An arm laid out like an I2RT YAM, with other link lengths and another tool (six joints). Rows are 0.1 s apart.
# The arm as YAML. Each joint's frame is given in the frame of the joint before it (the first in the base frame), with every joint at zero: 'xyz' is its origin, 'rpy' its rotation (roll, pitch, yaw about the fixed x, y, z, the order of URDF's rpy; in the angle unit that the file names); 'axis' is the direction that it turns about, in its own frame. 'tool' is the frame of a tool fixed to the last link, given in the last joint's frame.
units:
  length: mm
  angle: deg
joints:
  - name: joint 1
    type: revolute
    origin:
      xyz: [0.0, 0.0, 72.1]
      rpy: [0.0, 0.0, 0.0]
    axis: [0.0, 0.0, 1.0]
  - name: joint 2
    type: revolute
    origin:
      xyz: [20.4, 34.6, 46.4]
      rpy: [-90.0, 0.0, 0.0]
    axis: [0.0, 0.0, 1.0]
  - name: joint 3
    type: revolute
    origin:
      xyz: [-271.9, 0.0, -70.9]
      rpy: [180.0, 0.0, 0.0]
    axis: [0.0, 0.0, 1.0]
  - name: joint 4
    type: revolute
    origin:
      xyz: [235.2, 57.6, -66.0]
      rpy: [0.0, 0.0, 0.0]
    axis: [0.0, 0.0, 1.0]
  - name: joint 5
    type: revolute
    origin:
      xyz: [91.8, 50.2, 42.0]
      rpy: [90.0, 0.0, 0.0]
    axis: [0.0, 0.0, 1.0]
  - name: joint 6
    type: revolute
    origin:
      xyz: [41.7, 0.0, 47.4]
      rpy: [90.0, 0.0, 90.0]
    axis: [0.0, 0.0, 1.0]
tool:
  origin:
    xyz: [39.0, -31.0, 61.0]
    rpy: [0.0, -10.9, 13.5]
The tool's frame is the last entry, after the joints.
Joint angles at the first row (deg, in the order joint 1, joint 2, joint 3, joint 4, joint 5, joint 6):
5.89 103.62 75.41 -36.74 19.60 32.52
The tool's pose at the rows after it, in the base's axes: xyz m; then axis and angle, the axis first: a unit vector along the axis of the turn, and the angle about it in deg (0 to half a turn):
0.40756, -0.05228, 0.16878, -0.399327, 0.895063, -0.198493, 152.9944
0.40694, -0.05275, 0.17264, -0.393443, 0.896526, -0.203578, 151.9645
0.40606, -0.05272, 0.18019, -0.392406, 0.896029, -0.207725, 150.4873
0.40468, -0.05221, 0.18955, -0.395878, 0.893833, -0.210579, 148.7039
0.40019, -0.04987, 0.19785, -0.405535, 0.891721, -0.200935, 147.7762
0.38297, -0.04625, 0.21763, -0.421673, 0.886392, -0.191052, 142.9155
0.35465, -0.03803, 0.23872, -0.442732, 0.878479, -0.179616, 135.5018
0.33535, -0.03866, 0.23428, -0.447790, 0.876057, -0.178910, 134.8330
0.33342, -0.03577, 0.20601, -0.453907, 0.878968, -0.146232, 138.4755
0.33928, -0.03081, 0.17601, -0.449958, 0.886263, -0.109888, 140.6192
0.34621, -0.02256, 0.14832, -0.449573, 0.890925, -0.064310, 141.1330
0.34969, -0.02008, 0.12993, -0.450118, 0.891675, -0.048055, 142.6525
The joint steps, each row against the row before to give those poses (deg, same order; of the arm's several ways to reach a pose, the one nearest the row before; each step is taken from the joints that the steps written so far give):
0.00 0.27 -0.09 0.61 0.26 0.35
0.00 -0.70 -0.35 0.71 0.27 0.53
0.00 -1.32 -0.35 0.61 -0.09 -0.09
0.00 -1.75 -0.53 0.71 -0.44 -0.61
0.09 -1.94 -0.17 -1.14 -1.49 -0.79
0.08 -7.02 -4.12 1.48 -3.16 -1.50
0.79 -10.36 -6.94 3.08 -4.04 -0.96
0.18 -4.59 -4.93 0.98 -0.37 -0.36
0.00 2.27 -2.12 -0.36 -1.92 0.18
0.00 4.22 -1.31 1.92 -2.63 1.40
0.00 4.04 -1.15 2.91 -4.31 1.14
0.00 3.08 -0.53 1.59 -1.15 0.09

